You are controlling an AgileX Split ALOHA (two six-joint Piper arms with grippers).
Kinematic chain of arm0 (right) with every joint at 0, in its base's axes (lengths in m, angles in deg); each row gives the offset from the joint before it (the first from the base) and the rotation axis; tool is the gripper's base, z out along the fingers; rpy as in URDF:
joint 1: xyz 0 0 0.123 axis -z
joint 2: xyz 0 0 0 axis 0.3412 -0.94 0
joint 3: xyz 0.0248 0.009 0.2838 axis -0.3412 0.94 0
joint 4: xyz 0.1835 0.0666 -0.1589 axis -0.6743 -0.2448 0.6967
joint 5: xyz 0 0 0 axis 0.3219 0.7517 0.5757
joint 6: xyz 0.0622 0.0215 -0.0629 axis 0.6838 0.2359 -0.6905
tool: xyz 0 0 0 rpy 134.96 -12.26 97.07
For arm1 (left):
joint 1: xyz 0 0 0.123 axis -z
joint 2: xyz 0 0 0 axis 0.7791 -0.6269 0
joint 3: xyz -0.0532 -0.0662 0.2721 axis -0.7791 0.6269 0
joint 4: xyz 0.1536 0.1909 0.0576 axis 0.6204 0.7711 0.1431
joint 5: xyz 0 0 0 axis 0.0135 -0.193 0.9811
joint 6: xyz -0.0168 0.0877 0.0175 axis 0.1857 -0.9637 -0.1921
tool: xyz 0 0 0 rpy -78.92 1.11 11.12
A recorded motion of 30 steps. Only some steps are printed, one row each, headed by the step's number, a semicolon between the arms.
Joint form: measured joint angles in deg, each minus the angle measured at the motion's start. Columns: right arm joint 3, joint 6, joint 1, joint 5, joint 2, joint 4; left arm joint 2, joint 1, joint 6, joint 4, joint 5, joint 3.
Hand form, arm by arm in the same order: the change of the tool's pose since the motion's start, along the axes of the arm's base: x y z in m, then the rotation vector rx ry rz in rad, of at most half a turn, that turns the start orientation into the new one. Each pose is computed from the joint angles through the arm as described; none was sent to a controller.
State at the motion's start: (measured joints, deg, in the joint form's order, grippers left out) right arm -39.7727 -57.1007 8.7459 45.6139 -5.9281 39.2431; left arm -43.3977 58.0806 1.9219 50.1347 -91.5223 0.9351
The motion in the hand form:
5: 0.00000 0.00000 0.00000 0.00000 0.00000 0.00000; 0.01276 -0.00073 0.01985 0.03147 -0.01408 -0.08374
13: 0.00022 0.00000 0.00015 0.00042 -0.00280 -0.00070; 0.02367 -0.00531 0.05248 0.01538 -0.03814 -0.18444
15: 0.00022 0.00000 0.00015 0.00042 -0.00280 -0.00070; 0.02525 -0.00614 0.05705 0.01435 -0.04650 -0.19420
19: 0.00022 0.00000 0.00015 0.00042 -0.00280 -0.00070; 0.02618 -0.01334 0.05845 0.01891 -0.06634 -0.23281
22: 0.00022 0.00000 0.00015 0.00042 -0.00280 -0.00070; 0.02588 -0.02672 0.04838 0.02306 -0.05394 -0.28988
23: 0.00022 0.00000 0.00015 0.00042 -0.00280 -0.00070; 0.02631 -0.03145 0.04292 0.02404 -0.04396 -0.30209
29: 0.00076 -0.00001 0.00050 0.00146 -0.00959 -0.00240; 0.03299 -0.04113 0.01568 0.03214 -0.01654 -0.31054
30: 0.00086 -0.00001 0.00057 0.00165 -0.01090 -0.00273; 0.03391 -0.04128 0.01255 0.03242 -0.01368 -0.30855
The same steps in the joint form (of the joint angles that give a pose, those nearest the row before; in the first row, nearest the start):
5: 0.00 0.00 0.00 0.00 0.00 0.00; -0.62 0.00 0.00 4.21 -5.92 -6.33
13: 0.00 0.00 0.00 -0.17 0.00 0.00; -0.70 0.00 -2.37 4.66 -14.20 -14.20
15: 0.00 0.00 0.00 -0.17 0.00 0.00; -0.70 0.06 -2.57 4.71 -14.93 -15.24
19: 0.00 0.00 0.00 -0.17 0.00 0.00; -0.95 1.10 -3.97 4.71 -14.77 -15.92
22: 0.00 0.00 0.00 -0.17 0.00 0.00; -2.48 3.02 -5.52 4.66 -14.68 -16.00
23: 0.00 0.00 0.00 -0.17 0.00 0.00; -3.30 3.69 -5.63 4.66 -14.50 -16.04
29: 0.00 0.00 0.00 -0.57 0.00 0.00; -7.30 4.98 -5.95 4.48 -12.01 -16.12
30: 0.00 0.00 0.00 -0.65 0.00 0.00; -7.75 4.98 -6.00 4.40 -11.70 -16.11

